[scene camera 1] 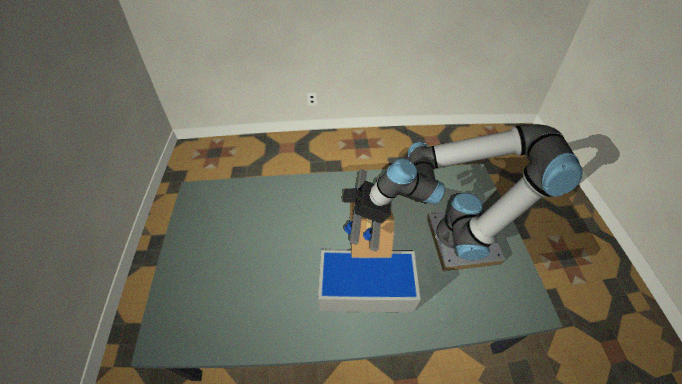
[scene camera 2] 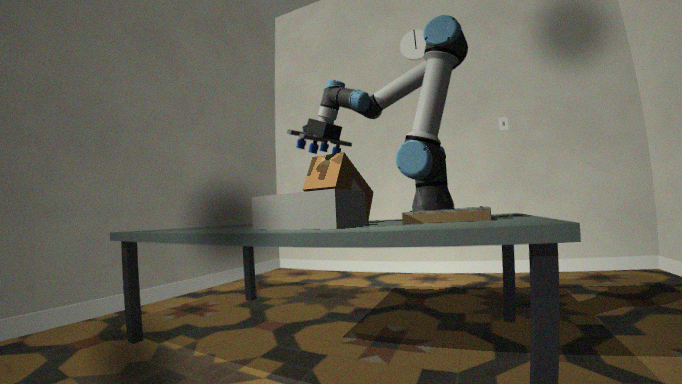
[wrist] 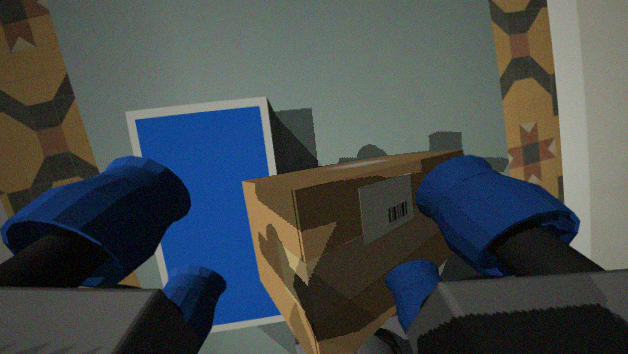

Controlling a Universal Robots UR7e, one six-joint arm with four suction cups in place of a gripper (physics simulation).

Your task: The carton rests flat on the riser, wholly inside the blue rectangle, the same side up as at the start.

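Seen in the pictures: end effector, tool point: (scene camera 2: 318, 151) (wrist: 306, 244); arm's base, origin of the base link: (scene camera 1: 453, 233) (scene camera 2: 433, 210).
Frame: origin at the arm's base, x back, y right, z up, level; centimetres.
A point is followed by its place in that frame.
Observation:
The brown carton (scene camera 1: 372, 246) (scene camera 2: 345, 172) @(z 16.2, x -29.3, y -12.5 cm) (wrist: 340, 210) @(z 22.4, x -42.0, y -11.2 cm) is tilted. Its raised end leans on the back edge of the pale grey riser (scene camera 1: 369, 305) @(z 2.8, x -35.2, y -36.8 cm) (scene camera 2: 295, 207) @(z 3.2, x -33.0, y -36.6 cm) (wrist: 200, 109) @(z 8.0, x -53.6, y -27.9 cm), and its other end slopes down behind it. A label with a barcode shows on its upper face in the wrist view. The blue rectangle (scene camera 1: 369, 280) @(z 8.1, x -36.0, y -29.4 cm) (wrist: 210, 165) @(z 8.0, x -45.5, y -27.1 cm) covers most of the riser's top. My gripper (scene camera 1: 358, 230) (scene camera 2: 318, 146) (wrist: 300, 235) @(z 26.1, x -41.3, y -13.9 cm), with four blue suction cups, is tilted close above the carton's raised end. No cup visibly holds the carton, so it is open; exact contact is unclear.
The riser stands on the grey-green table (scene camera 1: 240, 280) @(z -4.0, x -87.6, y -30.0 cm) (scene camera 2: 475, 235) @(z -5.5, x 23.2, y -42.3 cm). The arm's base plate (scene camera 1: 445, 257) @(z -0.1, x -4.6, y -12.3 cm) (scene camera 2: 445, 216) @(z -2.1, x 8.6, y -14.0 cm) is on the table to the right of the carton in the first scene view. Walls stand beyond the table.

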